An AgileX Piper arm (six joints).
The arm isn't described. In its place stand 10 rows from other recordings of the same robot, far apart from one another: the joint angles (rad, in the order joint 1, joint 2, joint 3, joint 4, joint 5, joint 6), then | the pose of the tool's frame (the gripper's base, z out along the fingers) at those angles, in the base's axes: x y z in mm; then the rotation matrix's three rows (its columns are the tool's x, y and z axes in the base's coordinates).
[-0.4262 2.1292 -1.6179 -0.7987 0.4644 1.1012] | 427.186 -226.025 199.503; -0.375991 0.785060 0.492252; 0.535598 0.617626 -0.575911; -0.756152 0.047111 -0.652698
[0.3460 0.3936 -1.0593 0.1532 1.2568 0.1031] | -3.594 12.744 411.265; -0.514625 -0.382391 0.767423; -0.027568 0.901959 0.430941; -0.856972 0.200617 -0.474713
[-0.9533 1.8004 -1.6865 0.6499 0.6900 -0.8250] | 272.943 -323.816 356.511; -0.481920 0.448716 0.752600; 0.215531 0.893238 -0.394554; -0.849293 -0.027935 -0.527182
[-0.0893 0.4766 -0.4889 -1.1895 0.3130 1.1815] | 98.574 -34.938 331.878; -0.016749 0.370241 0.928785; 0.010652 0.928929 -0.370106; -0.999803 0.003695 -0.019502
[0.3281 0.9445 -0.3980 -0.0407 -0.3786 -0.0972] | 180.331 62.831 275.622; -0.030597 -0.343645 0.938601; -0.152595 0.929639 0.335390; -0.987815 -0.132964 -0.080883
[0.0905 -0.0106 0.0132 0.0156 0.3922 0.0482] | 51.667 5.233 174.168; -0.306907 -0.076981 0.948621; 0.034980 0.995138 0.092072; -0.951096 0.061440 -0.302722
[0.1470 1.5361 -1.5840 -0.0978 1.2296 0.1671] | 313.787 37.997 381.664; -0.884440 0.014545 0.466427; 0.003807 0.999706 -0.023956; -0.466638 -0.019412 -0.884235
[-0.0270 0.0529 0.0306 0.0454 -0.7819 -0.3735] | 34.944 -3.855 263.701; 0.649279 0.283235 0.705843; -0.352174 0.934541 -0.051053; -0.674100 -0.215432 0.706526
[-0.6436 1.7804 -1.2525 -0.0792 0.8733 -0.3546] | 281.393 -217.987 216.289; -0.951855 0.256671 0.167606; 0.221774 0.954044 -0.201535; -0.211631 -0.154662 -0.965035
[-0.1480 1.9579 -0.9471 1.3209 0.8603 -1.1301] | 339.487 16.963 125.506; -0.931855 -0.098012 0.349342; 0.185334 0.699160 0.690527; -0.311926 0.708216 -0.633350
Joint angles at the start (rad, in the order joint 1, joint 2, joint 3, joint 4, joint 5, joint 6):
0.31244 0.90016 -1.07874 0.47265 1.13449 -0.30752
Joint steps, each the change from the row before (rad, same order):
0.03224 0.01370 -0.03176 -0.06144 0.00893 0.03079
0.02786 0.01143 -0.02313 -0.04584 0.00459 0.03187
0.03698 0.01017 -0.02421 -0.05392 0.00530 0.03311
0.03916 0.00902 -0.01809 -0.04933 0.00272 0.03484
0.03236 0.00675 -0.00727 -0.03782 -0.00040 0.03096
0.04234 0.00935 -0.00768 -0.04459 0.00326 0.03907
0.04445 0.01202 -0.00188 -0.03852 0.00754 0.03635
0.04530 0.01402 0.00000 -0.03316 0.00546 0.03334
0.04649 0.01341 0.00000 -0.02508 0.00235 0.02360
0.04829 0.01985 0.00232 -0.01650 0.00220 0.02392
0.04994 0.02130 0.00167 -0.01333 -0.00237 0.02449
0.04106 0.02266 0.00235 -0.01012 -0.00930 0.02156
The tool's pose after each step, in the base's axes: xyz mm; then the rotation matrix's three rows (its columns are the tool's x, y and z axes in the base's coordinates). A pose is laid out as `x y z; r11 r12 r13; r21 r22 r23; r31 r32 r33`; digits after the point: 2 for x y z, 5 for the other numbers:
130.13 81.89 399.22; -0.63509 -0.61188 0.47145; -0.32476 0.76529 0.55576; -0.70085 0.19985 -0.68474
131.45 83.21 402.60; -0.63333 -0.60857 0.47806; -0.33789 0.77320 0.53665; -0.69622 0.17835 -0.69532
131.93 85.06 406.37; -0.62608 -0.60986 0.48590; -0.35743 0.77827 0.51628; -0.69302 0.14956 -0.70524
132.11 87.56 408.97; -0.62072 -0.61088 0.49146; -0.37340 0.78151 0.49981; -0.68941 0.12673 -0.71320
132.36 89.97 409.32; -0.62028 -0.60967 0.49350; -0.38357 0.78457 0.48716; -0.68420 0.11289 -0.72051
132.34 93.58 409.16; -0.62176 -0.60990 0.49136; -0.39782 0.78634 0.47265; -0.67465 0.09840 -0.73155
132.28 98.34 406.81; -0.62746 -0.61409 0.47874; -0.41751 0.78431 0.45885; -0.65725 0.08803 -0.74851
132.27 104.12 403.83; -0.63155 -0.62149 0.46357; -0.43838 0.77938 0.44764; -0.63950 0.07949 -0.76467
131.44 110.73 401.23; -0.62750 -0.63739 0.44720; -0.46326 0.76725 0.44352; -0.62581 0.07113 -0.77673
130.93 119.41 396.86; -0.62738 -0.65523 0.42080; -0.48983 0.75214 0.44085; -0.60536 0.07046 -0.79283
129.93 129.10 392.60; -0.62427 -0.67404 0.39492; -0.51470 0.73516 0.44116; -0.58769 0.07214 -0.80587
129.86 138.57 388.14; -0.62135 -0.68826 0.37446; -0.53336 0.72163 0.44134; -0.57398 0.07451 -0.81548

